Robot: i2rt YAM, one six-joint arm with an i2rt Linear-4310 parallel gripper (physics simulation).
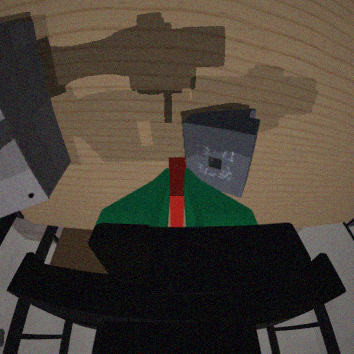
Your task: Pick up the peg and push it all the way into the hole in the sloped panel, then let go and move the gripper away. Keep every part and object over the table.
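Frame: origin at the arm's base, x ahead, y left, z up, level; metres.
Where they show: gripper, fingertip midpoint: (pixel 176 174).
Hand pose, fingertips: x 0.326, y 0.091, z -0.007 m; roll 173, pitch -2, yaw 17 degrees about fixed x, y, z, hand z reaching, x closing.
Observation:
Each offset is from my fingertips to the top centre of the thing. "pt": to the spot under its first point. Level surfaces: height alone.
A red peg @[dx +0.007, dy -0.025, dz +0.014 m] (pixel 177 177) is held between the green fingertips of my gripper (pixel 176 174), which is shut on it. The peg's darker end sticks out forward past the fingertips. The grey block with the sloped panel @[dx +0.107, dy -0.051, dz -0.087 m] (pixel 199 144) stands on the table, beyond and to the right of the fingertips. Its square dark hole @[pt dx +0.096, dy -0.064, dz -0.123 m] (pixel 215 163) shows in the panel, to the right of the peg's end. The peg appears apart from the hole. The right fingertip hides the lower left part of the block.
A large dark grey box-like part with a light plate (pixel 25 175) is at the left edge. Shadows of the arm fall across the wooden table @[dz -0.178 m] (pixel 285 185). The table's near edge runs behind the gripper body, with floor beyond it.

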